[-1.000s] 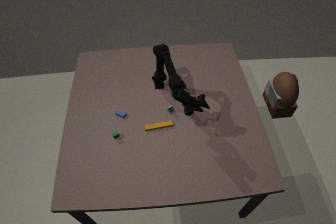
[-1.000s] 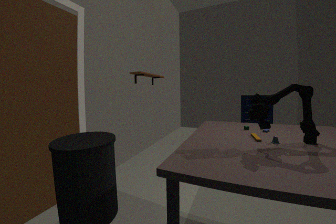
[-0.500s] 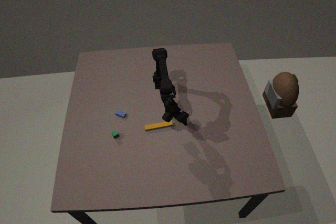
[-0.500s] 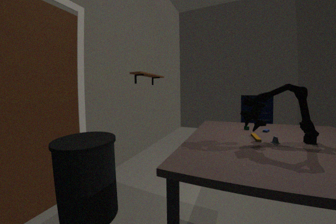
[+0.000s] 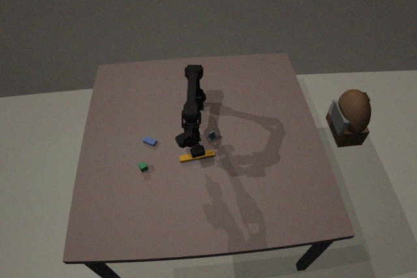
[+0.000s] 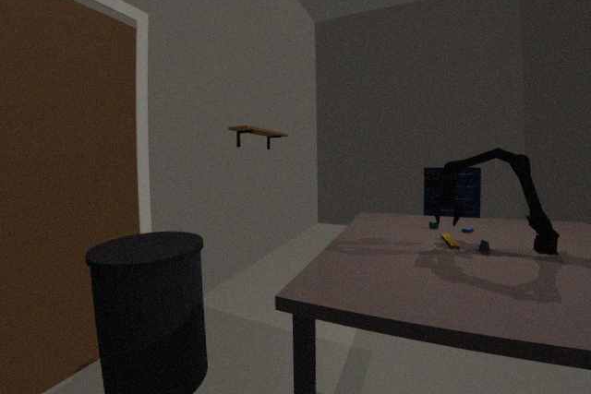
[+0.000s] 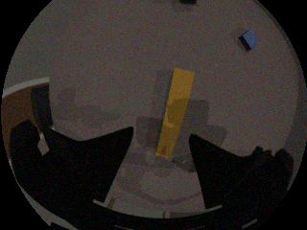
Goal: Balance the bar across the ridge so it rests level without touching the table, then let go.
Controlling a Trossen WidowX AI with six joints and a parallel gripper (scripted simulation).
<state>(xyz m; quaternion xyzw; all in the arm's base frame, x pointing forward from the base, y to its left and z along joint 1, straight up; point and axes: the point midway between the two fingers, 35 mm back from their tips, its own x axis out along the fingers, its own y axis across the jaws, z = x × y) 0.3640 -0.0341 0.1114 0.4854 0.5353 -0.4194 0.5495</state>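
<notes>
Right now the yellow bar is 70 mm below my gripper tip and 20 mm behind it. Also, from my gripper tip: blue flat block (240 mm to the right, 130 mm behind, 70 mm below); green cube (270 mm to the right, 60 mm below, 30 mm ahead).
</notes>
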